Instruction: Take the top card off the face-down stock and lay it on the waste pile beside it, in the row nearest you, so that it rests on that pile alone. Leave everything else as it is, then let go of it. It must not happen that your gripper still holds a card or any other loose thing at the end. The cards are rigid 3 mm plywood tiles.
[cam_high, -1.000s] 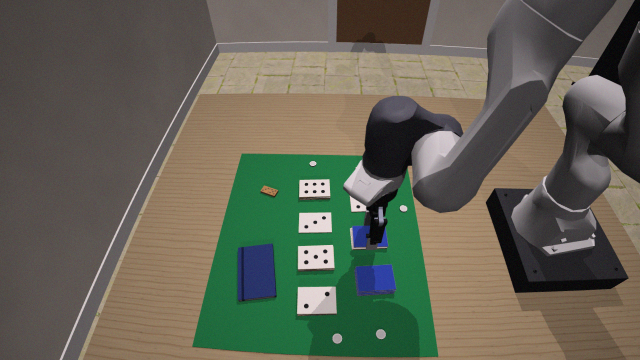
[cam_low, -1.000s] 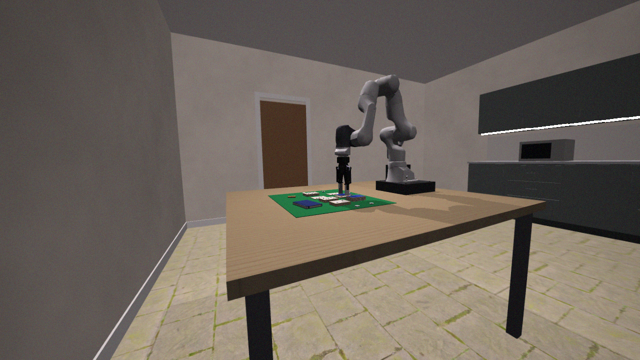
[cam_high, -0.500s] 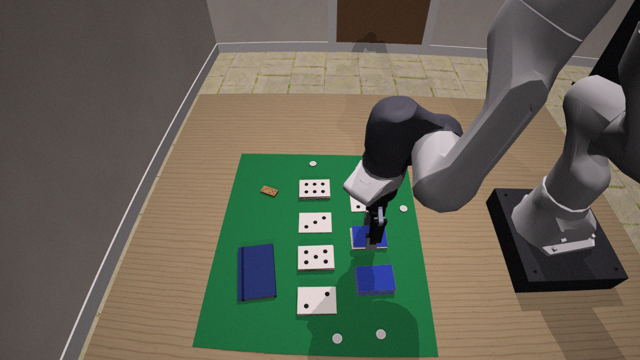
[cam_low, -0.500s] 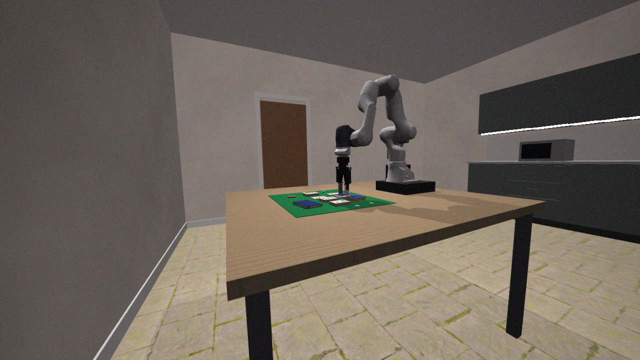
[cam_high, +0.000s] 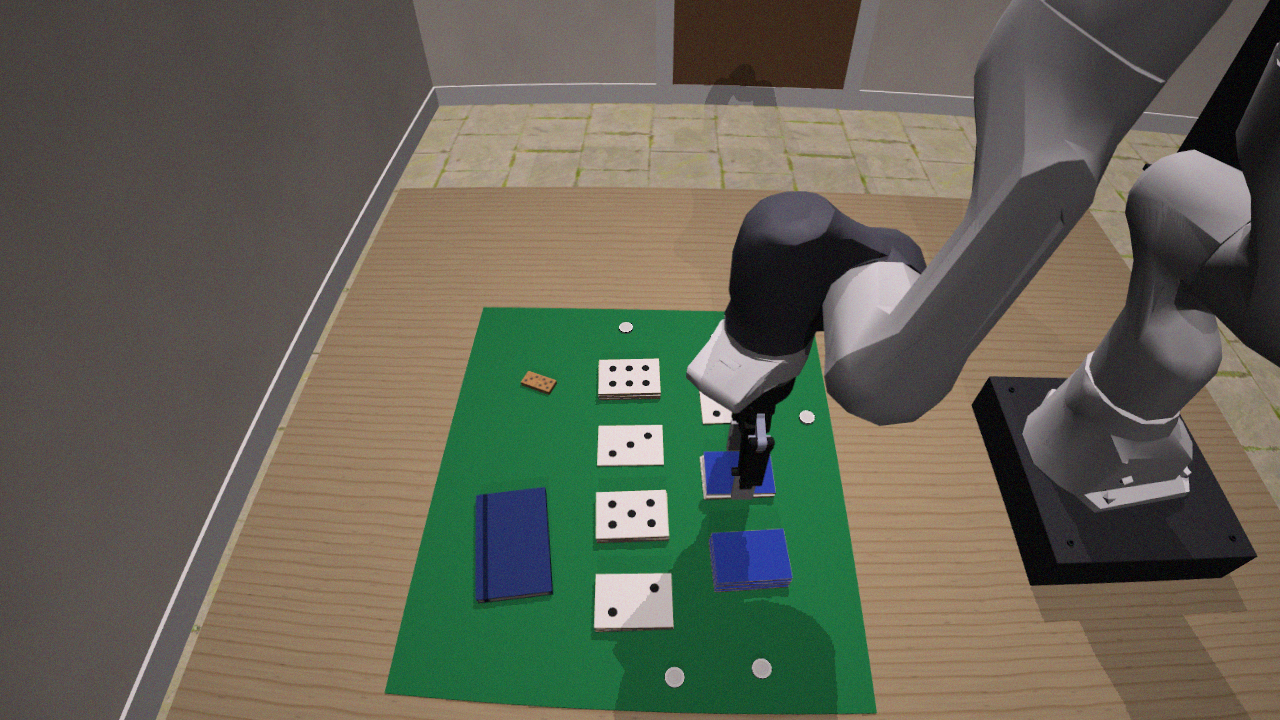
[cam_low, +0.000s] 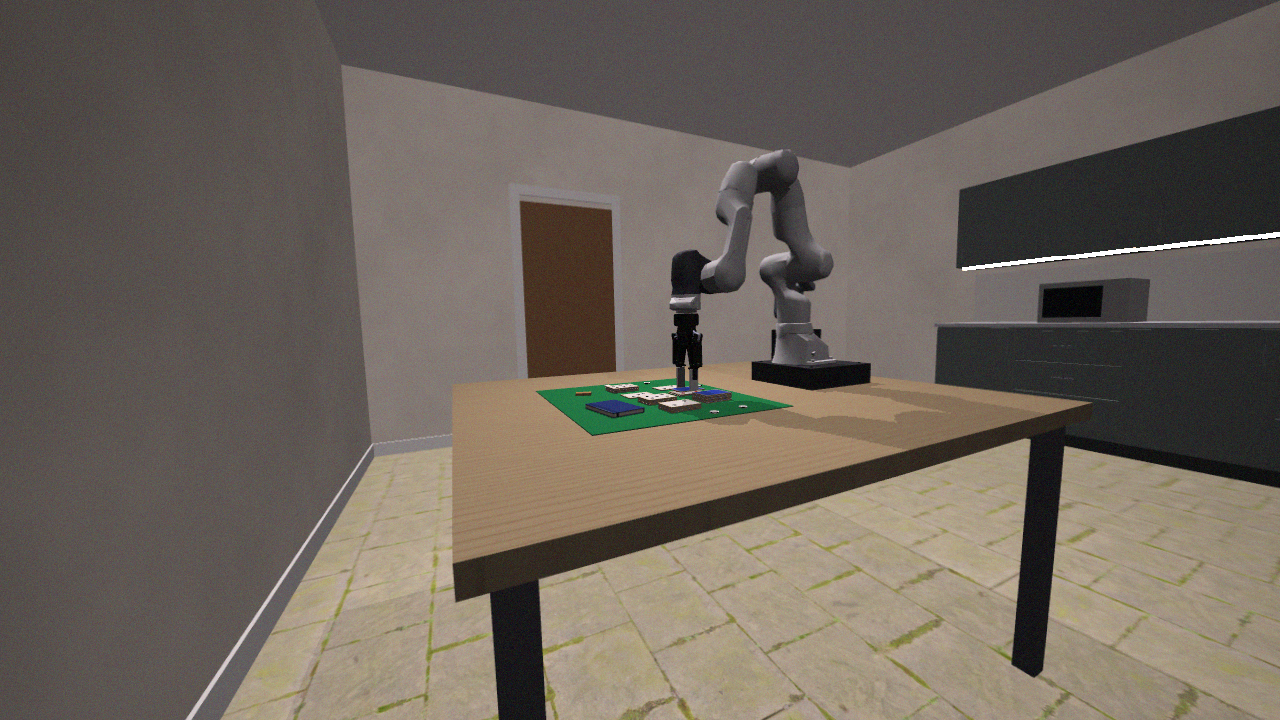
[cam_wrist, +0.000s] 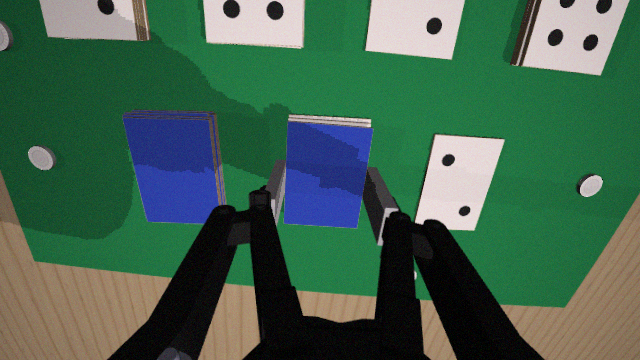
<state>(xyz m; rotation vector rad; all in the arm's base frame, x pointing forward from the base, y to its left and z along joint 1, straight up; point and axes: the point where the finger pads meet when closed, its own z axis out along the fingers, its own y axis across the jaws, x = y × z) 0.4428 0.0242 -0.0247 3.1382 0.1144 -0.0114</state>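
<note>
The green mat is 130 mm ahead of my hand and 60 mm below it. Also, from my hand: dark blue book 280 mm ahead, 120 mm to the left, 40 mm below.
</note>
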